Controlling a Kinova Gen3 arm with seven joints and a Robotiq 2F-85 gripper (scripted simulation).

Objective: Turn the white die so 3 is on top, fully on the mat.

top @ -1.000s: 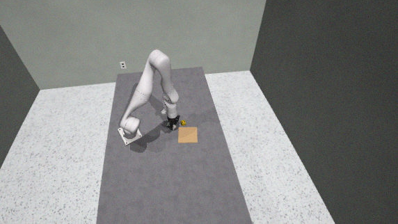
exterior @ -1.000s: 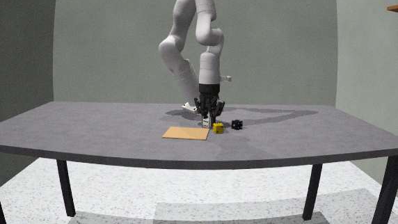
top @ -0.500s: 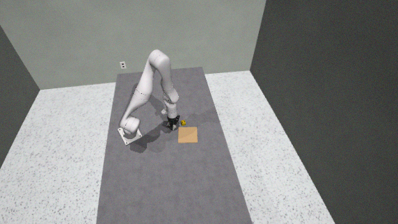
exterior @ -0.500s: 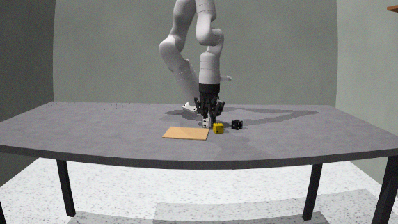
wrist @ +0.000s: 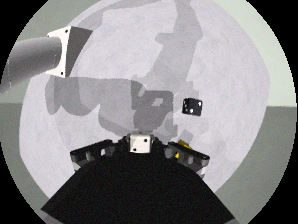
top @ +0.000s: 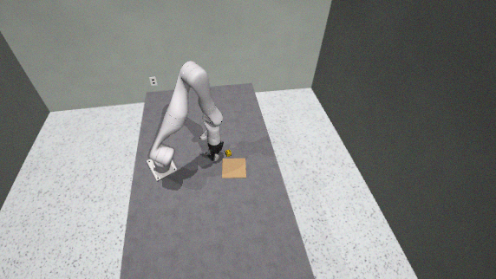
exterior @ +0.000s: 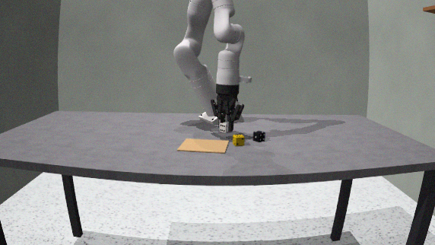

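My hand is 10 cm short of the tan mat, 7 cm to the left of it and 4 cm above it. Also, from my hand: white die (1 cm below); yellow die (8 cm ahead, 4 cm to the left, 3 cm below); black die (3 cm ahead, 11 cm to the left, 3 cm below).
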